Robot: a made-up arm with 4 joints.
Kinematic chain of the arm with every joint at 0, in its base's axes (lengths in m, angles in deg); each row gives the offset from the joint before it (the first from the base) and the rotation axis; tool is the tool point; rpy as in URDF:
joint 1: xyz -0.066 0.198 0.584 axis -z
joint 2: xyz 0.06 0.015 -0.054 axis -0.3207 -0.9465 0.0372
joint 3: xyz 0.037 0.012 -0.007 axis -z
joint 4: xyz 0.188 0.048 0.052 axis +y
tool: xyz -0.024 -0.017 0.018 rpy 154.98 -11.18 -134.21
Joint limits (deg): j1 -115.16..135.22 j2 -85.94..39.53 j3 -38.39..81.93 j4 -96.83..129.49
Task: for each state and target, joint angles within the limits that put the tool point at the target. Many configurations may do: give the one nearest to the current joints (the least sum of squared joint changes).
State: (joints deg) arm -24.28 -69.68 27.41 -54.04
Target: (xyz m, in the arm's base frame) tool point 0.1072 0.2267 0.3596
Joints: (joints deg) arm -1.53 -66.04 19.34 -77.35
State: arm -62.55 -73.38 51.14 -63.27
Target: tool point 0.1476 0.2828 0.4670
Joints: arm -39.85 -29.82 47.89 -58.73
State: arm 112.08 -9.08 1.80 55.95
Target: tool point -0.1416 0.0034 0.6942
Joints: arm 105.75 28.23 32.53 32.92
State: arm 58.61 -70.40 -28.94 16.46
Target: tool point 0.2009 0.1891 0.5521
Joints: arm 34.91 -22.23 -38.39 -0.36
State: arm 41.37 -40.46 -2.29 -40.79
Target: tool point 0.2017 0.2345 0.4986
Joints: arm 10.95 -31.82 -12.90 -10.74
